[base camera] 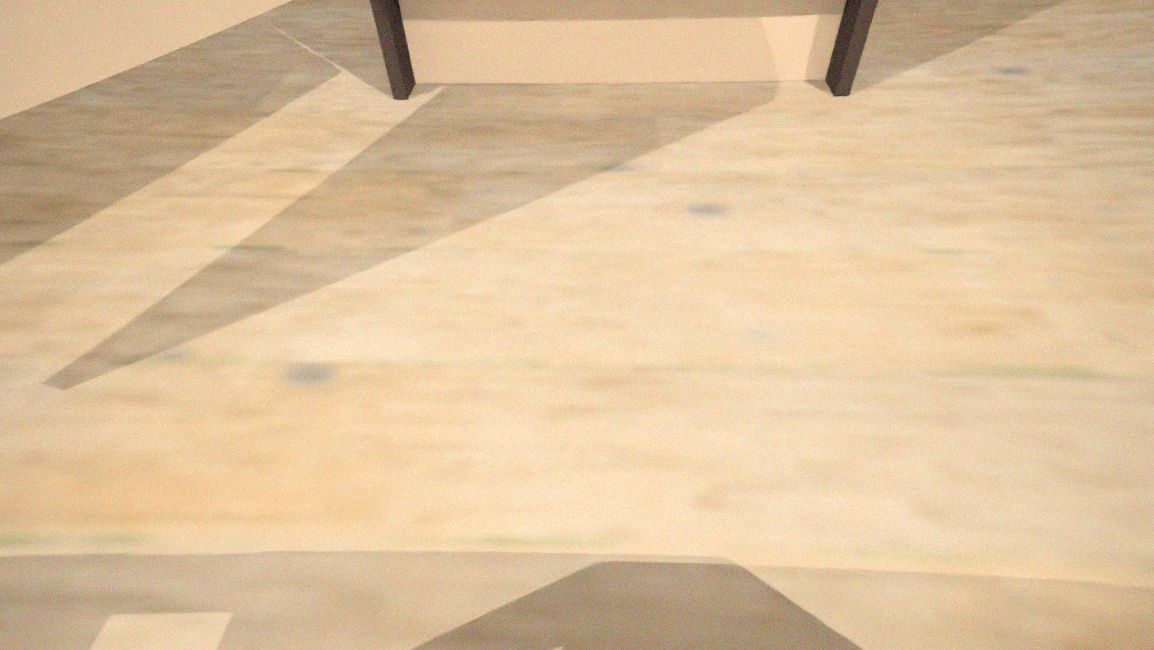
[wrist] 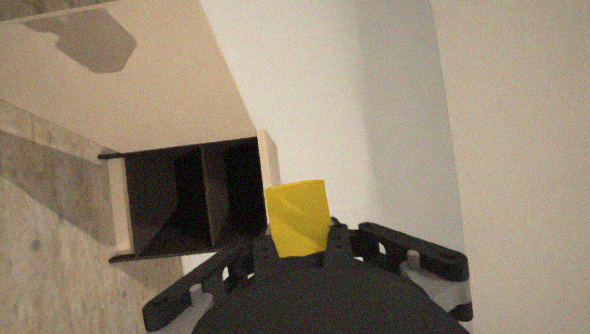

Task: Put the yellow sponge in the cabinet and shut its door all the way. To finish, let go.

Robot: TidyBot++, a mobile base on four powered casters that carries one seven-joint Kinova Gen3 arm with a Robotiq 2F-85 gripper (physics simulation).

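Places are measured from the arm's base along level axes (x back, y down, z right), in millimetres.
Pixels of known places: gripper, between the fingertips: (wrist: 299, 226).
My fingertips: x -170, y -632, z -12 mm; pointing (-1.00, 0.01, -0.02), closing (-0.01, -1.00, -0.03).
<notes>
Behind a point stands the place of what it marks.
My gripper (wrist: 299, 226) {x -170, y -632, z -12 mm} is shut on the yellow sponge (wrist: 300, 217) {x -131, y -634, z -32 mm}, which sticks out beyond the fingertips in the wrist view. The cabinet (wrist: 120, 205) {x -942, y 345, z 22 mm} is at the left of centre in that view, turned on its side, with its dark interior open and an inner shelf (wrist: 215, 195) {x -987, y -172, z 31 mm} across it. The sponge appears in front of the cabinet's light top edge, apart from the interior. The cabinet's door (wrist: 165, 85) {x -540, y -261, z -378 mm} stands wide open, a large tan panel with a shadow on it. In the base camera view two dark cabinet legs (base camera: 394, 52) {x -894, y 338, z -246 mm} (base camera: 851, 52) {x -890, y 344, z 300 mm} show; the sponge and gripper do not show there.
A pale wall (wrist: 320, 75) {x -1472, y -957, z -838 mm} lies behind the cabinet, with another pale surface (wrist: 525, 150) {x -987, y -2040, z -10 mm} at the right. The wooden floor (base camera: 605, 322) {x -478, y 397, z 10 mm} (wrist: 45, 260) {x -660, y 396, z 180 mm} stretches before the cabinet legs and carries long shadows. A pale surface (base camera: 96, 40) {x -586, y 222, z -361 mm} slants across the base view's upper left.
</notes>
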